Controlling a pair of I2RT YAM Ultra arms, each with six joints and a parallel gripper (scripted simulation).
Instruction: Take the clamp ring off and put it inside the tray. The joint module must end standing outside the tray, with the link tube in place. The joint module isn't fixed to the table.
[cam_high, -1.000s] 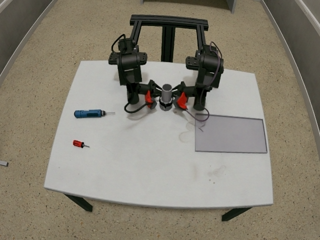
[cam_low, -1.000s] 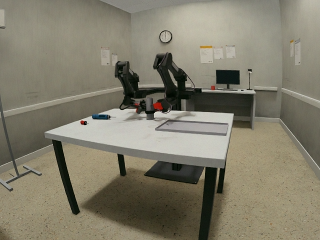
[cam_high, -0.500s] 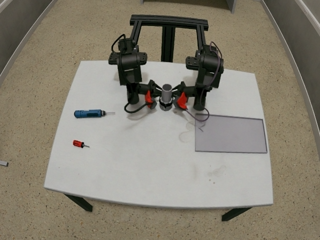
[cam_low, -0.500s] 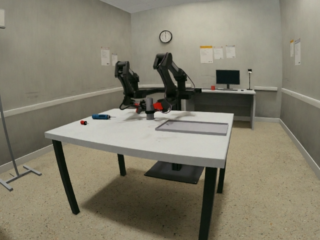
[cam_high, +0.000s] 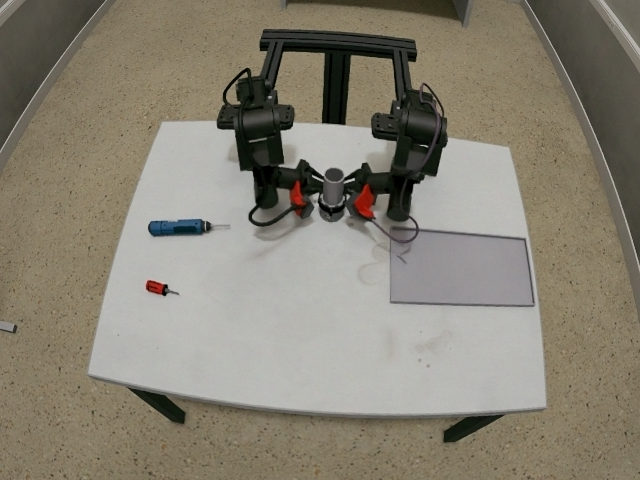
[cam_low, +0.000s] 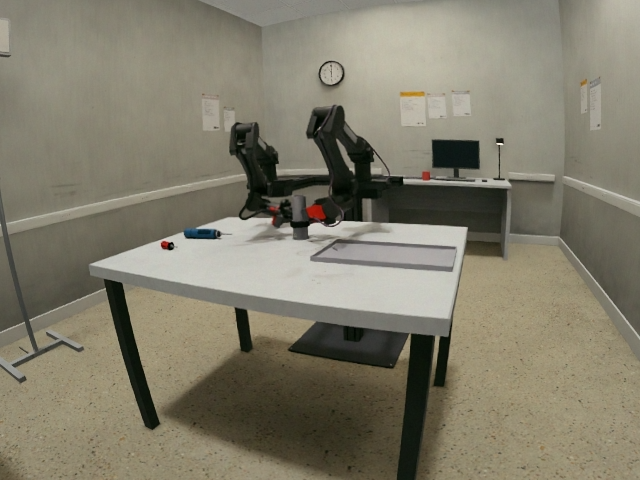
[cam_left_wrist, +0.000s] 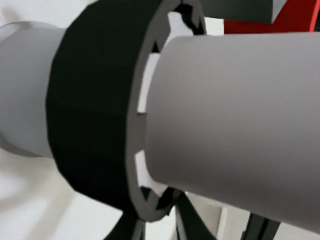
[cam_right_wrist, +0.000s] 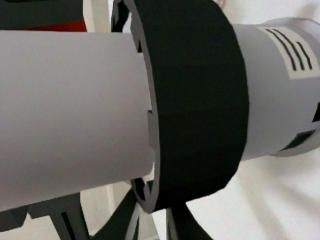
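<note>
My right hand is 4 cm short of the black clamp ring and 1 cm to the right of it. Round my right hand: grey joint module 5 cm ahead, 3 cm below, 2 cm to the left; then small grey pin 20 cm to the left, 17 cm ahead, 5 cm below; then grey link tube 5 cm ahead, 5 cm above, 2 cm to the left.
The black clamp ring is 4 cm ahead of my left hand and 1 cm to the right of it. Also, from my left hand: grey joint module 5 cm ahead, 3 cm below, 1 cm to the right; small grey pin 17 cm to the left, 17 cm ahead, 5 cm below; grey link tube 5 cm ahead, 5 cm above, 1 cm to the right.
</note>
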